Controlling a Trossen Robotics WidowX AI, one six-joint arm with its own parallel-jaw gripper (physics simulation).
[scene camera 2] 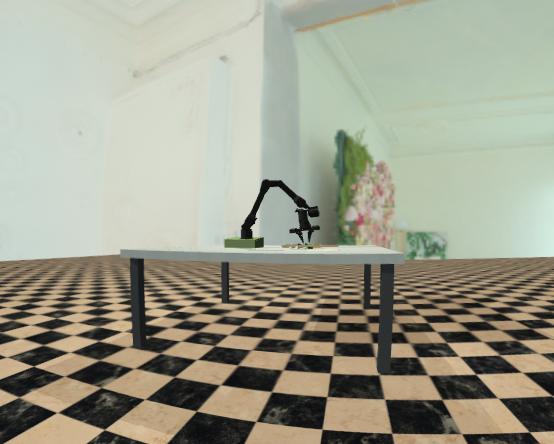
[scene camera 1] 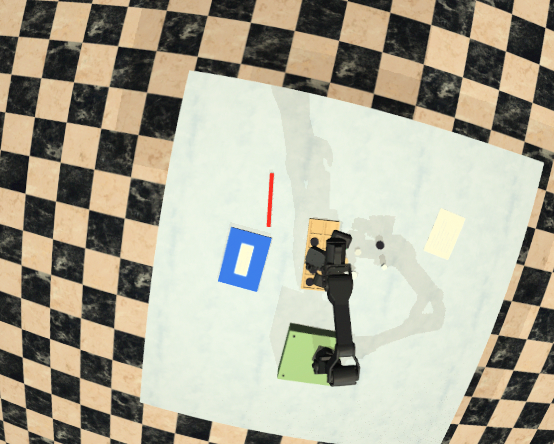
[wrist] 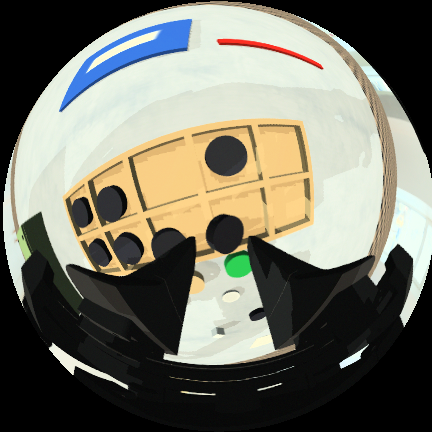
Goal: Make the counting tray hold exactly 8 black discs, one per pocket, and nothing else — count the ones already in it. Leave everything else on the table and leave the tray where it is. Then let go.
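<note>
The orange counting tray point(scene camera 1: 316, 226) point(wrist: 167, 175) has two rows of pockets. In the wrist view, its far row holds black discs at left point(wrist: 82, 212) point(wrist: 111, 203) and one point(wrist: 226, 155) right of an empty pocket. The near row holds black discs point(wrist: 100, 252) point(wrist: 128, 248) point(wrist: 169, 243) at left, the third partly behind a finger. Another black disc point(wrist: 225, 234) is at the fourth near pocket, overlapping its near wall in view. My gripper point(scene camera 2: 305, 241) point(wrist: 221, 241) is open around this disc, low over the tray; neither finger visibly grips it. Both right-end pockets are empty.
Beside the tray lie a green disc point(wrist: 237, 265), a tan disc point(wrist: 196, 282), a cream disc point(wrist: 231, 296), a black disc point(wrist: 257, 314) point(scene camera 1: 380, 244) and a small grey piece point(wrist: 218, 331). A blue frame point(scene camera 1: 227, 258), a red stick point(scene camera 1: 270, 200) and a cream card point(scene camera 1: 444, 234) lie farther out.
</note>
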